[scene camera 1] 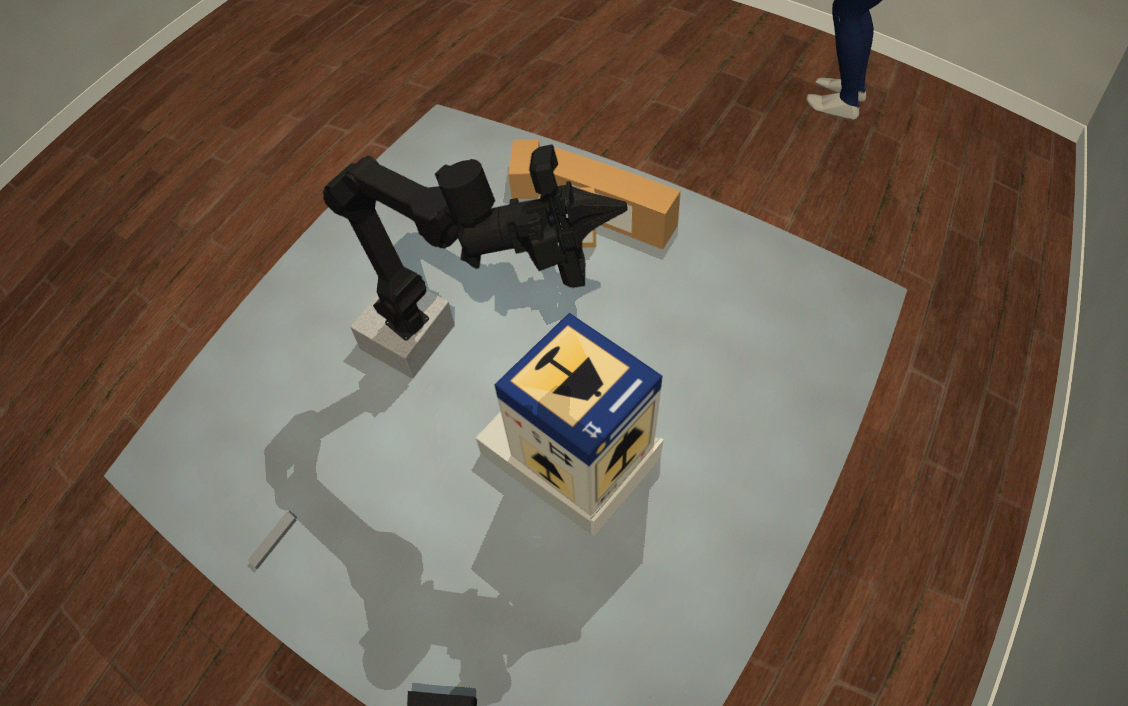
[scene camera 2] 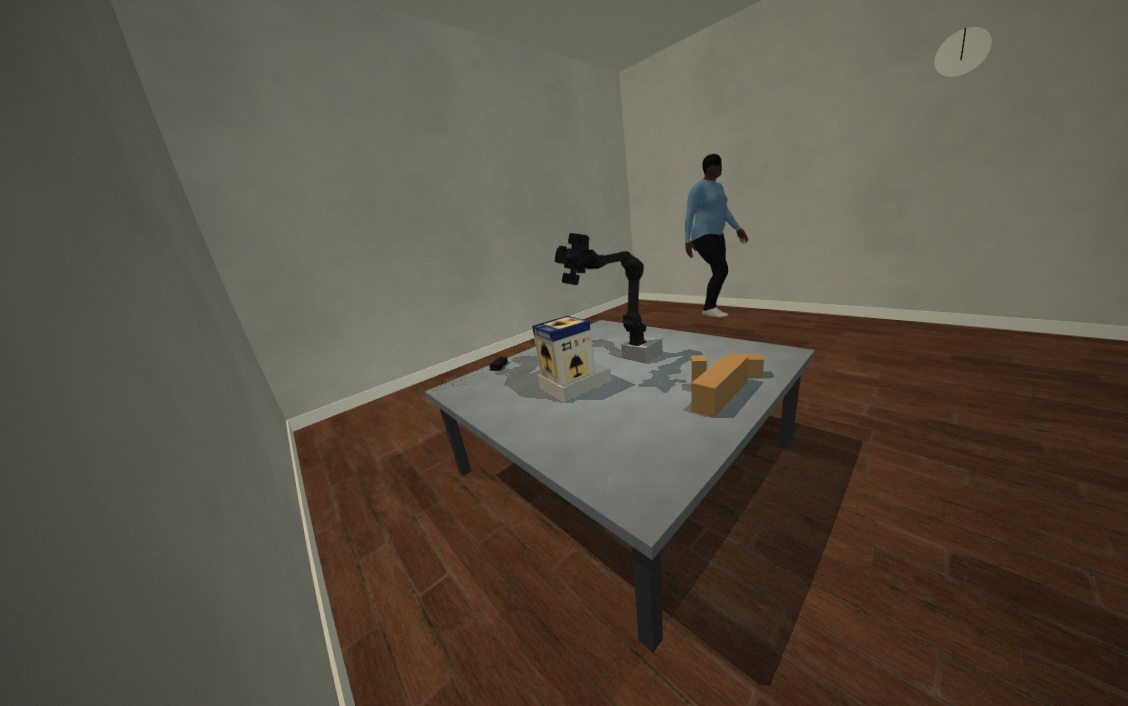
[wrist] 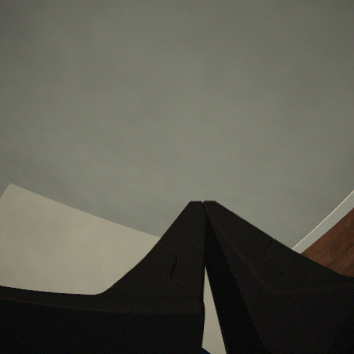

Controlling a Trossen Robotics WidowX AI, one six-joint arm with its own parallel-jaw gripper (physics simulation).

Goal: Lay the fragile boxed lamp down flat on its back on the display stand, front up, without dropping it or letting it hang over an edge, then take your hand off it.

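Pixels of known places: gripper, between the fingertips: (scene camera 1: 627, 206) (scene camera 2: 568, 257) (wrist: 200, 213); arm's base, origin of its link: (scene camera 1: 407, 321) (scene camera 2: 637, 342).
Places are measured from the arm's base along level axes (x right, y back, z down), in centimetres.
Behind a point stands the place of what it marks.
The boxed lamp (scene camera 1: 579, 395) @(x 0.7, y -44.1, z -21.2 cm) (scene camera 2: 565, 353) @(x -9.3, y -46.6, z -11.4 cm) rests level on the cream display stand (scene camera 1: 491, 436) @(x 6.6, y -28.7, z 1.6 cm) (scene camera 2: 600, 380) @(x -10.5, y -32.2, z 5.2 cm). Its blue-bordered face with a lamp picture on yellow points up. Its cream side faces also carry lamp pictures, which stand upright in scene camera 2. Stand rim shows along the near sides in scene camera 1; the far sides are hidden there. My gripper (scene camera 1: 623, 205) @(x -12.3, y -41.8, z -47.3 cm) (wrist: 200, 213) @(x -12.3, y -41.8, z -47.3 cm) is shut and empty, with the fingertips meeting. It is raised in the air, apart from the box, and lies beyond it in scene camera 1.
Orange blocks (scene camera 1: 658, 194) @(x -53.7, y -18.6, z -3.3 cm) (scene camera 2: 720, 384) @(x -56.8, y -17.2, z -2.8 cm) stand near the edge of the grey table (scene camera 1: 790, 374) @(x -41.0, y -61.3, z 7.7 cm) (scene camera 2: 582, 449) @(x -41.0, y -63.7, z 7.7 cm). The arm's base block (scene camera 1: 386, 343) @(x 6.0, y -0.4, z 0.3 cm) (scene camera 2: 642, 349) @(x -6.8, y -3.5, z 0.8 cm) is near the stand. A thin grey bar (scene camera 1: 272, 541) @(x 49.2, y -10.4, z 6.6 cm) lies on the table. A person (scene camera 1: 852, 49) (scene camera 2: 709, 216) stands beyond the table.
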